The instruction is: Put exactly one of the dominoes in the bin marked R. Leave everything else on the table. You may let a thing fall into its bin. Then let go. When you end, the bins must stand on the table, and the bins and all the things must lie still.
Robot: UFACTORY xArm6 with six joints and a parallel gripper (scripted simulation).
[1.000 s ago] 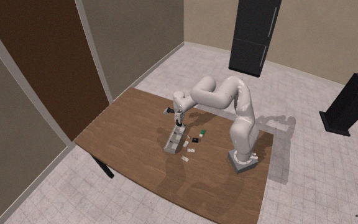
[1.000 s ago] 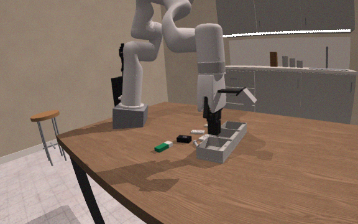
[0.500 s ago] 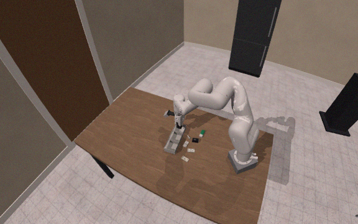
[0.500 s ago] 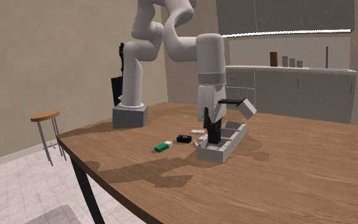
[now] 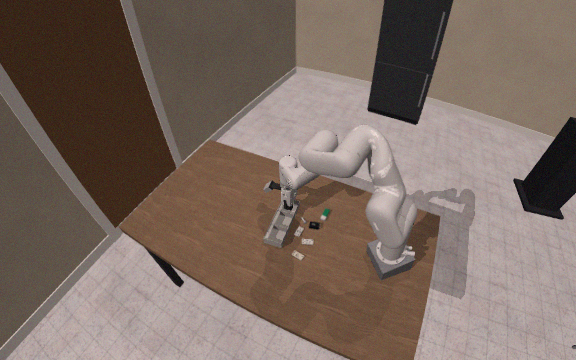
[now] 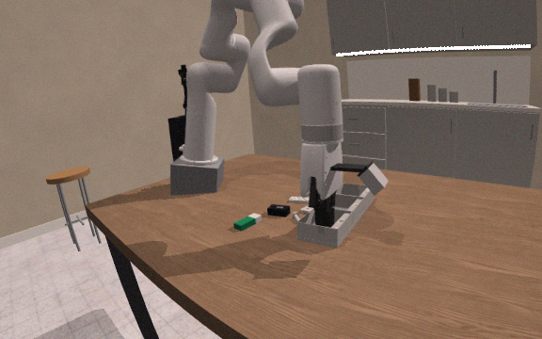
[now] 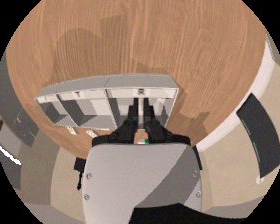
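Right now my hand is 8 cm to the right of the grey bin tray and 2 cm above it. Round my hand: small bolt 9 cm behind, 4 cm to the left, 3 cm below; then black block 15 cm behind, 5 cm to the left, 3 cm below; then green-and-white block 17 cm behind, 3 cm below, 1 cm to the right.
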